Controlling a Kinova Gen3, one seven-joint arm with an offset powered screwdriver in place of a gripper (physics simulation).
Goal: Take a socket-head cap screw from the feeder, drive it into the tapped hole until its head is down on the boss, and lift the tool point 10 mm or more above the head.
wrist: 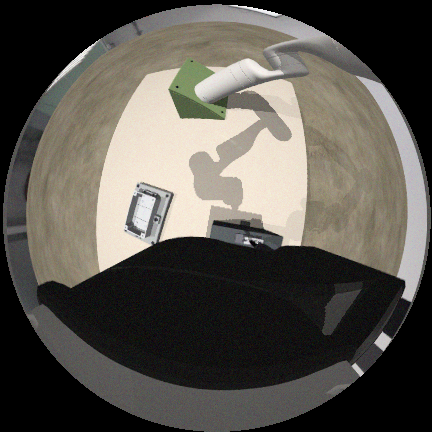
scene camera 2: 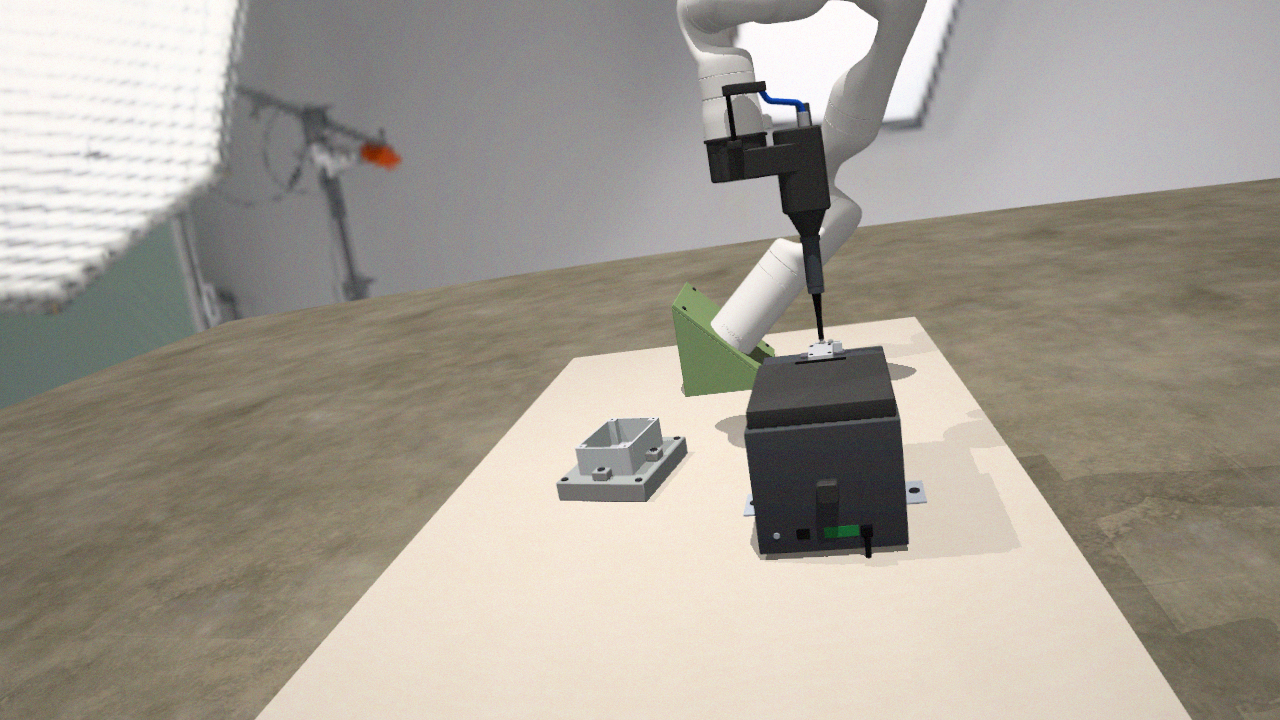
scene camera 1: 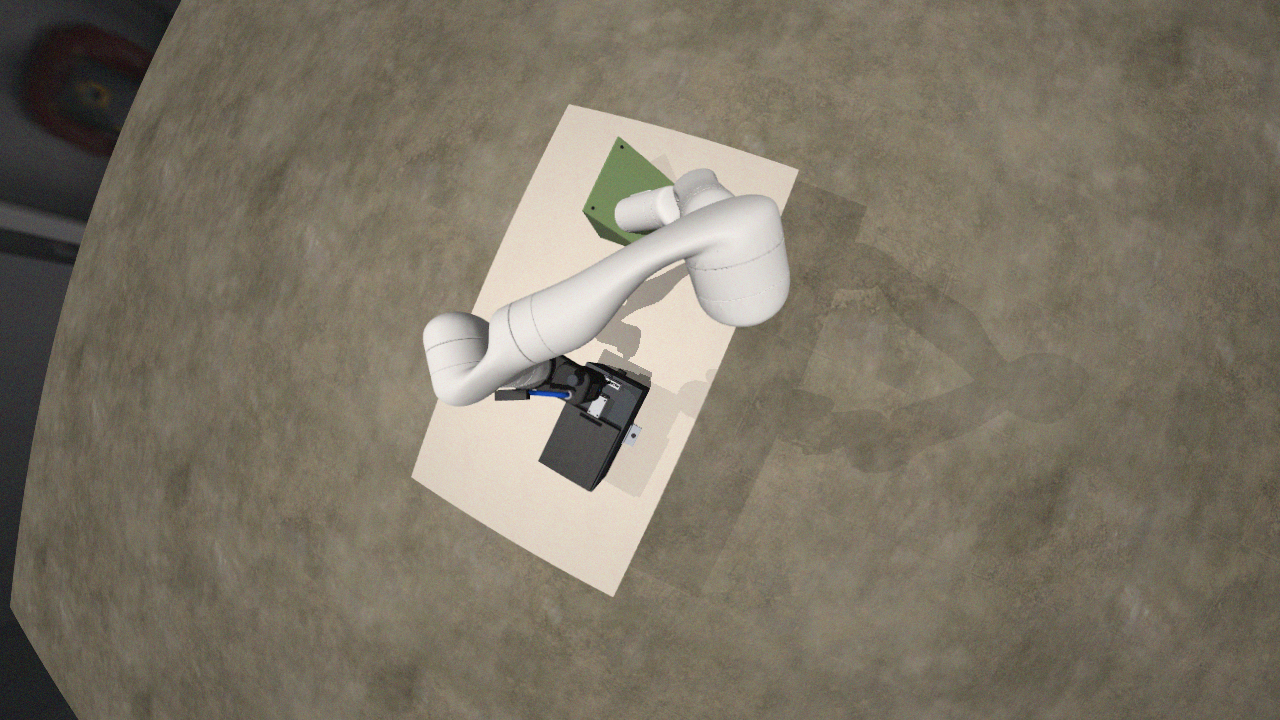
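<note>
My screwdriver (scene camera 2: 820, 337) (wrist: 253, 243) points down, its thin bit tip at the light pick-up block (scene camera 2: 821, 351) on top of the dark screw feeder (scene camera 2: 823, 456) (scene camera 1: 581, 447) (wrist: 224, 231). Whether the tip touches the block, and whether a screw is on it, is too small to tell. No cap screw can be made out. The grey housing with a flange (scene camera 2: 601, 491) (wrist: 163, 200) stands left of the feeder in scene camera 2's view, with small bosses (scene camera 2: 601, 474) on its flange. Which hole is the tapped one I cannot tell. The housing is hidden in scene camera 1's view.
The green wedge mount (scene camera 1: 617, 183) (scene camera 2: 702, 358) (wrist: 195, 107) carries the white arm (scene camera 1: 572, 295) (scene camera 2: 760, 295) (wrist: 225, 82) at the back of the pale table top (scene camera 1: 501, 465) (scene camera 2: 537, 608) (wrist: 130, 140). Metal tabs (scene camera 1: 633, 435) (scene camera 2: 914, 492) stick out at the feeder's side.
</note>
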